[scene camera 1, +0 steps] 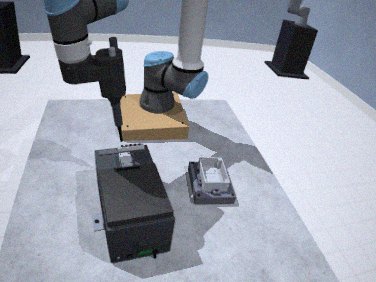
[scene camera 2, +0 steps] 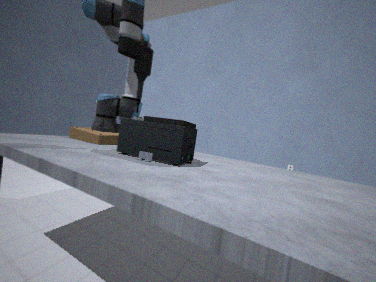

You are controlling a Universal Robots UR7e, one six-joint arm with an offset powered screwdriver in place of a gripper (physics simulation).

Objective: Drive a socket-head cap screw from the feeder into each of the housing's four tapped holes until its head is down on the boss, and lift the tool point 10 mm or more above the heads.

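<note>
My screwdriver [scene camera 1: 120,135] [scene camera 2: 140,92] points down, its tip near the back edge of the black feeder [scene camera 1: 134,195] [scene camera 2: 155,137] in scene camera 1. In scene camera 2 the tip is hard to make out. Whether a screw is on the bit is too small to tell. A row of small dark screw heads [scene camera 1: 132,145] shows at the feeder's back end, close to the tip in scene camera 1. The white open-topped housing [scene camera 1: 216,185] sits in a dark fixture [scene camera 1: 221,199] right of the feeder. Its holes are too blurred to judge. The housing does not show in scene camera 2.
The arm's base stands on a wooden block [scene camera 1: 155,132] [scene camera 2: 92,135] behind the feeder. A small metal tab [scene camera 1: 98,222] [scene camera 2: 145,156] sticks out at the feeder's side. All stand on a grey table [scene camera 1: 280,250] [scene camera 2: 240,200]. Dark pedestals [scene camera 1: 295,47] stand farther back.
</note>
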